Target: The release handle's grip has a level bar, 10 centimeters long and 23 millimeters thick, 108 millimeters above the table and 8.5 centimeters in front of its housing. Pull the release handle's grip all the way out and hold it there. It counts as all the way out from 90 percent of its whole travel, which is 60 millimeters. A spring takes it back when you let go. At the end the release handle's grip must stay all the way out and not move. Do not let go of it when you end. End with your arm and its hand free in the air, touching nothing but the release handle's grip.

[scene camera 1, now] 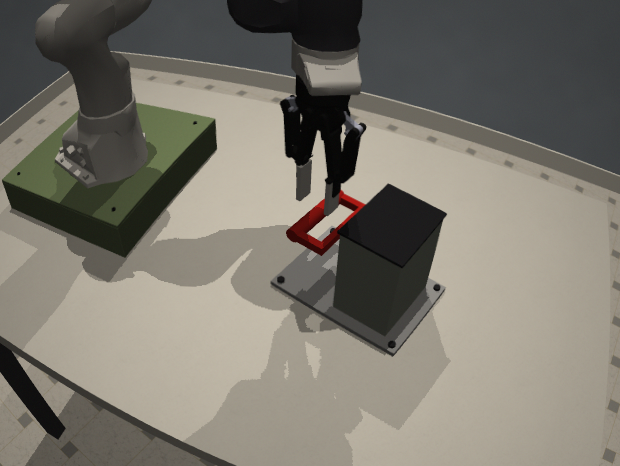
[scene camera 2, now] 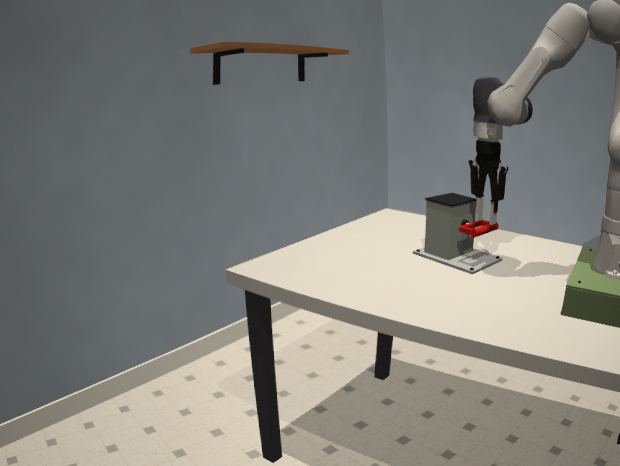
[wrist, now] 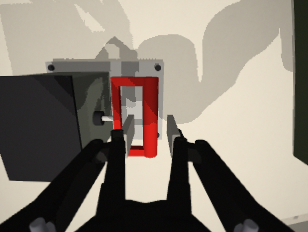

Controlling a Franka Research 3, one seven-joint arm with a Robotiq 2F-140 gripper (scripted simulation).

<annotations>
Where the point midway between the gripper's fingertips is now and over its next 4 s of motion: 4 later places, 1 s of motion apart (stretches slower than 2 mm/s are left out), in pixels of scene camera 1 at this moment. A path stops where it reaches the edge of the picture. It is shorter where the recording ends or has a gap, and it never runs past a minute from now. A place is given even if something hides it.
The gripper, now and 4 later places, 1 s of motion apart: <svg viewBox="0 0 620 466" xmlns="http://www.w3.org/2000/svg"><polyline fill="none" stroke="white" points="316,203 316,213 316,226 313,226 293,215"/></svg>
</annotations>
